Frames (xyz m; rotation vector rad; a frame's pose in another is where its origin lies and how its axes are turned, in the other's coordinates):
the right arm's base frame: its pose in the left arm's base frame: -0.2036 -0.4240 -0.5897 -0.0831 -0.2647 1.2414
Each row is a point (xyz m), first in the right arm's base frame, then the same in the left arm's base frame.
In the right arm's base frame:
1: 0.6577 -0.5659 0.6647
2: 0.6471 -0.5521 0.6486
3: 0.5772 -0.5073 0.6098
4: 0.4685 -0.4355 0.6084
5: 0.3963 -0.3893 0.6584
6: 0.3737 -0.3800 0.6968
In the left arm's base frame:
1: 0.3523 -0.0419 0.2703
2: 0.3403 -0.0461 0.2503
3: 0.2876 -0.0943 0.1928
4: 0.1894 -0.1732 0.1600
5: 0.1130 -0.2303 0.1877
6: 0.0884 -0.2517 0.2194

